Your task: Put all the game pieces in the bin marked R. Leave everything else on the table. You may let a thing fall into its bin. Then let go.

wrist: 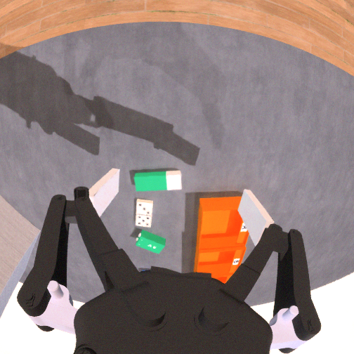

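A white domino with black pips lies on the grey table, left of the orange two-compartment bin. The upper compartment has the tag that reads R; its visible inside is bare, and my right finger covers part of its right edge. My gripper is wide open, with nothing between its fingers, above the table. The domino and part of the bin show between the fingers in the wrist view.
A green block with a white end lies above the domino in the view. A small green box-shaped piece with terminal-like studs lies below it. The lower compartment carries another tag and is partly hidden by my gripper's body.
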